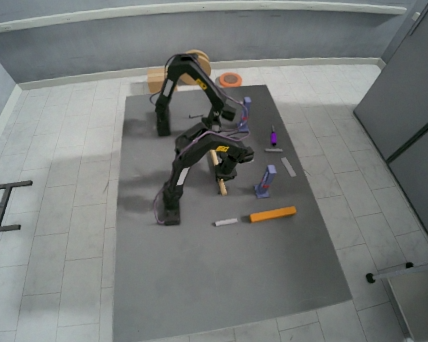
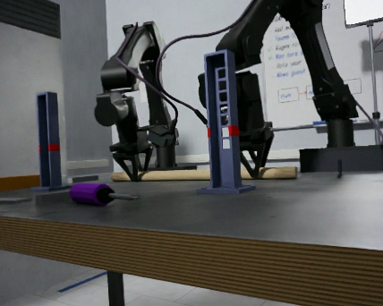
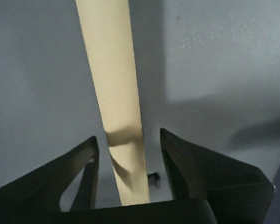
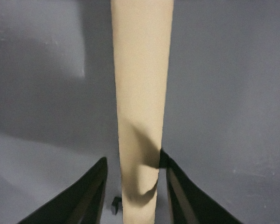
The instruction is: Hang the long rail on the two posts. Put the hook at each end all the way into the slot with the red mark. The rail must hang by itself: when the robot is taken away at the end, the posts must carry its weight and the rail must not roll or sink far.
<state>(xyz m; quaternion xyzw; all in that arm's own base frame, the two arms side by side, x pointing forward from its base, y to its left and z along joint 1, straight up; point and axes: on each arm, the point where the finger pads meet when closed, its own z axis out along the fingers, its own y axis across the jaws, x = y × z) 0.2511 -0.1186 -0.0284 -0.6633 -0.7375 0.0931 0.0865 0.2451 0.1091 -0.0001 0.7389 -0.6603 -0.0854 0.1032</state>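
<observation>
Right now the long wooden rail is 160 mm to the left of my right hand, 20 mm behind it and 10 mm below it. The rest, counted from my right hand: orange block (230 mm to the right, 210 mm ahead); grey strip (380 mm ahead, 20 mm to the left, 10 mm below); black part (470 mm to the left, 70 mm behind).
</observation>
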